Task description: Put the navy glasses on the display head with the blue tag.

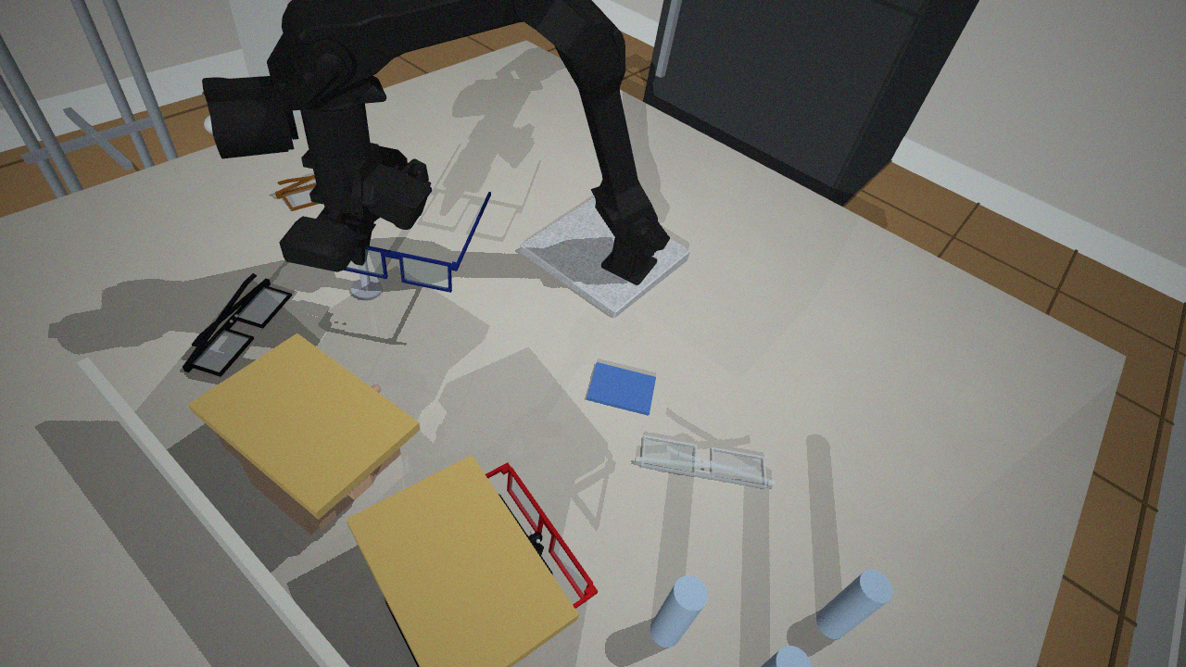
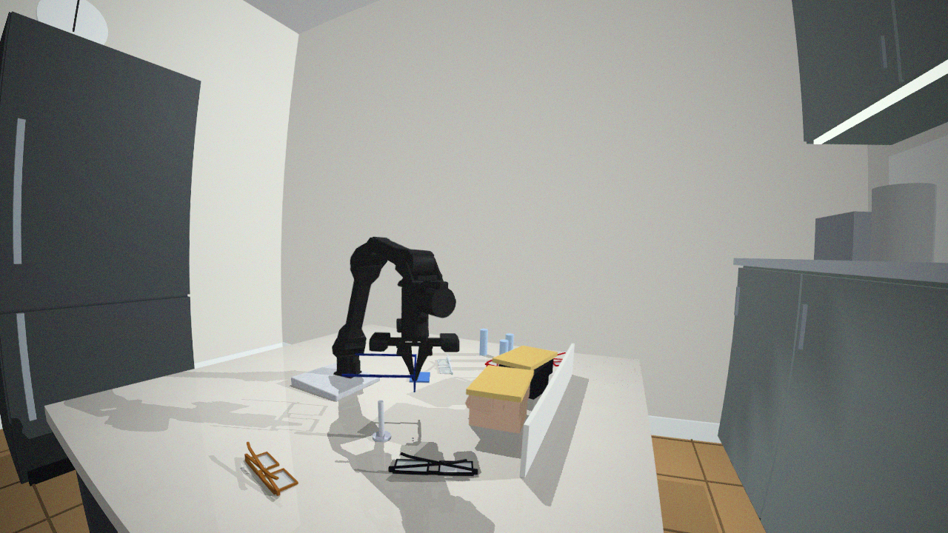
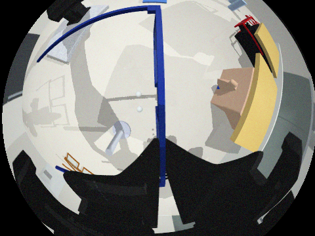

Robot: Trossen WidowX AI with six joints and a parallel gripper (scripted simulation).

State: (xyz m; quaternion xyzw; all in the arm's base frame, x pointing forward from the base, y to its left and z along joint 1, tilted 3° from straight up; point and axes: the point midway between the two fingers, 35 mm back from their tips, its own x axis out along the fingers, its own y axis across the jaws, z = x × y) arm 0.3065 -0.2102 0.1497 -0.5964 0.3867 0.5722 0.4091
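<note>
The grey post stand lies 10 cm below my gripper tip, 6 cm to the right of it and 5 cm behind it. Also, from my gripper tip: white panel (30 cm ahead, 19 cm to the left, 7 cm below); blue card (31 cm to the left, 12 cm below, 11 cm behind); skin-coloured display head (15 cm ahead, 10 cm to the left, 6 cm below).
</note>
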